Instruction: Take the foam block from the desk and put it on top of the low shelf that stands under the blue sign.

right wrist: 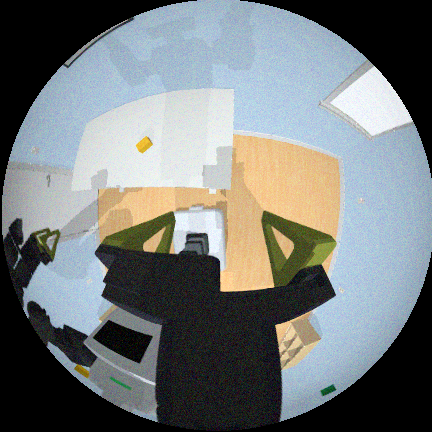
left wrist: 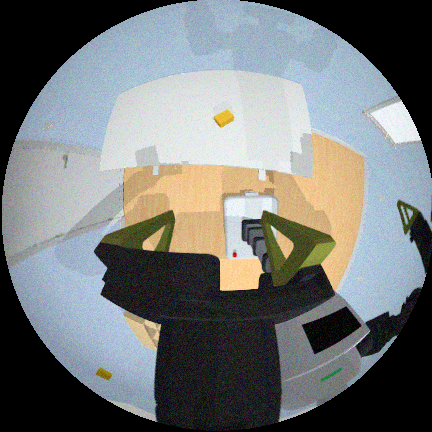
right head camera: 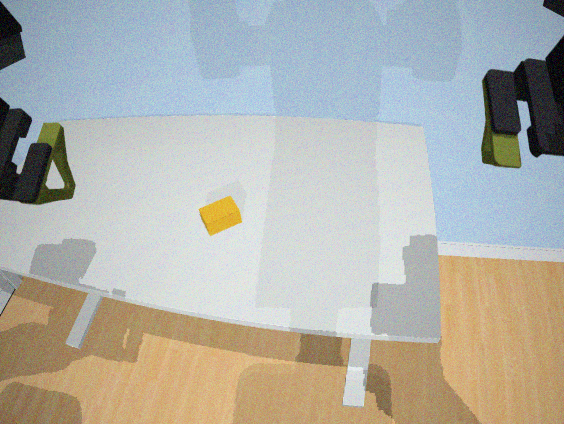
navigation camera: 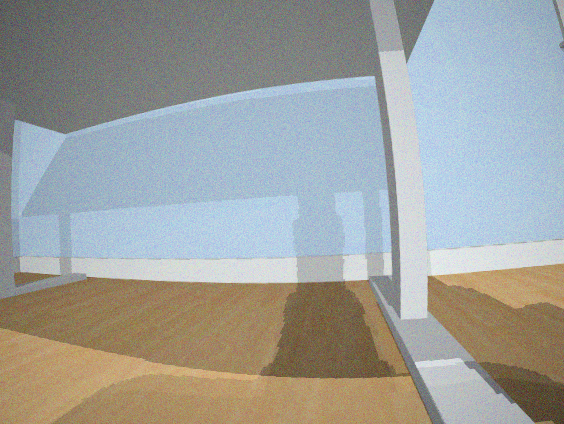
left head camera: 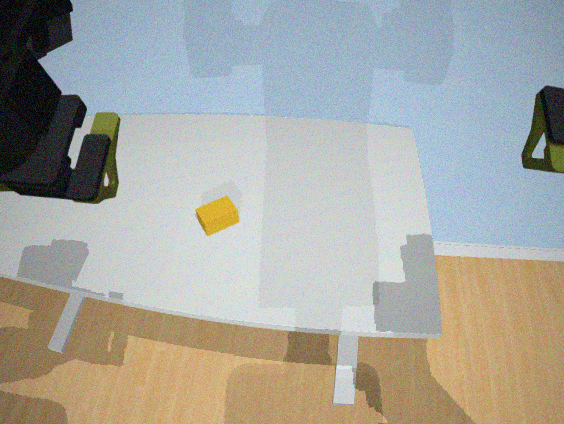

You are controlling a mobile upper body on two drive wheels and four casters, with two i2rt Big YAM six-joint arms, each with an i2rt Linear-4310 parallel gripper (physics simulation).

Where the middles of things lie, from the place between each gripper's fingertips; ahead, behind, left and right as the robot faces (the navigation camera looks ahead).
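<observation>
Left hand: 450 mm short of the yellow foam block [left head camera: 215, 216], 10 mm to the left of it, 520 mm above it.
Right hand: 430 mm short of the yellow foam block, 450 mm to the right of it, 530 mm above it.
</observation>
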